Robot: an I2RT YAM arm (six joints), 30 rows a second.
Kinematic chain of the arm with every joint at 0, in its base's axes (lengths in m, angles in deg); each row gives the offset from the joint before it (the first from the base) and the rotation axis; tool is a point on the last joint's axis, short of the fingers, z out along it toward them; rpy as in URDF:
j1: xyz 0 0 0.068 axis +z
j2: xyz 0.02 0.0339 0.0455 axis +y
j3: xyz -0.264 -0.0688 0 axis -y
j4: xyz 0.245 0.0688 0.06 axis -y
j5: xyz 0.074 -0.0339 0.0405 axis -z
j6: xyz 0.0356 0 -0.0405 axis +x
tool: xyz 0 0 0 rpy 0 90 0
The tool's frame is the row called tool.
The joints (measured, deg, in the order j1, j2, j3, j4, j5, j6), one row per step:
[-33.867 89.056 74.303 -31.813 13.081 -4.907]
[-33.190 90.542 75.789 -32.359 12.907 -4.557]
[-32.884 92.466 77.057 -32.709 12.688 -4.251]
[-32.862 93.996 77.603 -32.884 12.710 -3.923]
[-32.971 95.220 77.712 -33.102 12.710 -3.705]
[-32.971 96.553 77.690 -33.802 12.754 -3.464]
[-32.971 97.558 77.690 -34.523 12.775 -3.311]
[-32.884 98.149 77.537 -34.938 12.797 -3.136]
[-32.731 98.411 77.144 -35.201 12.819 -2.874]
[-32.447 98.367 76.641 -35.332 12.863 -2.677]
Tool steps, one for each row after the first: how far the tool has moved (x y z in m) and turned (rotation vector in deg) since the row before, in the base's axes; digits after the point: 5 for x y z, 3 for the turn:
[0.00748 0.00007 -0.00070 0.558 0.191 0.547]
[0.00734 -0.00237 -0.00443 0.816 0.589 0.233]
[0.00446 -0.00273 -0.00618 0.753 0.807 -0.233]
[0.00248 -0.00243 -0.00698 0.813 1.004 -0.272]
[0.00216 -0.00143 -0.00899 1.183 1.619 -0.212]
[0.00128 -0.00084 -0.00692 0.981 1.381 -0.132]
[0.00075 0.00017 -0.00489 0.676 0.897 -0.065]
[0.00003 0.00114 -0.00401 0.571 0.655 -0.071]
[-0.00019 0.00225 -0.00258 0.352 0.423 0.099]

